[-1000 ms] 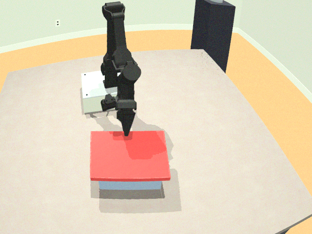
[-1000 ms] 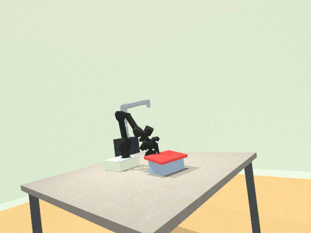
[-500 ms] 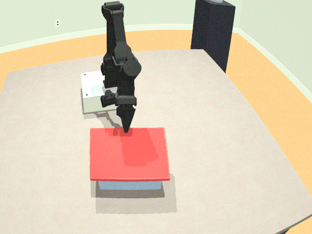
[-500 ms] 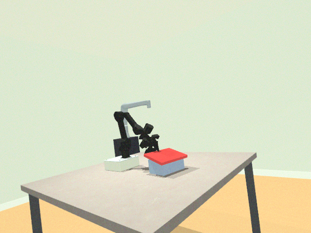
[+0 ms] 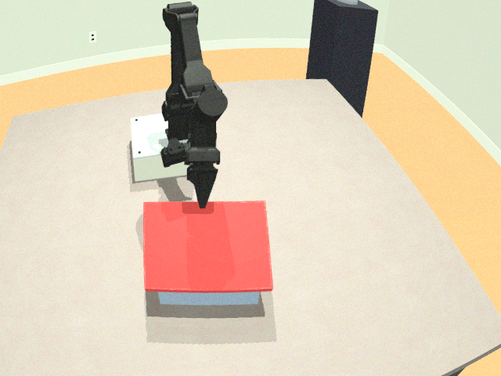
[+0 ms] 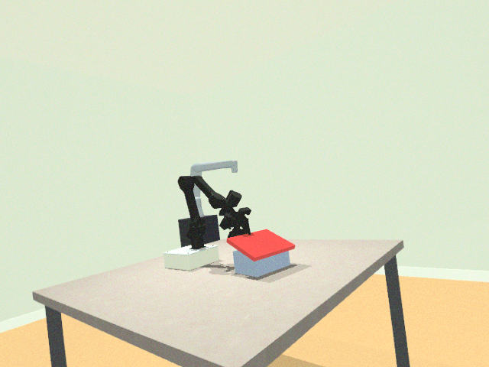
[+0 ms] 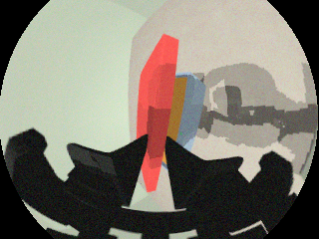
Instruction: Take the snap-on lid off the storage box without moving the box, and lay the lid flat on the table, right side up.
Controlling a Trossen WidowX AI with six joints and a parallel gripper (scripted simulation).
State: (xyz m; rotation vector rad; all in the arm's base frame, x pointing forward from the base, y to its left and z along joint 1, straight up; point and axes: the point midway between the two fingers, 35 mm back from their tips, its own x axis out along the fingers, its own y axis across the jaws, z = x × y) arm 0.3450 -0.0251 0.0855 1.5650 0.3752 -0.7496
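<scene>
The red lid lies 7 cm ahead of my gripper tip, 2 cm to the right of it and 3 cm below it. Round my gripper tip: storage box 6 cm ahead, 1 cm to the right, 9 cm below.
</scene>
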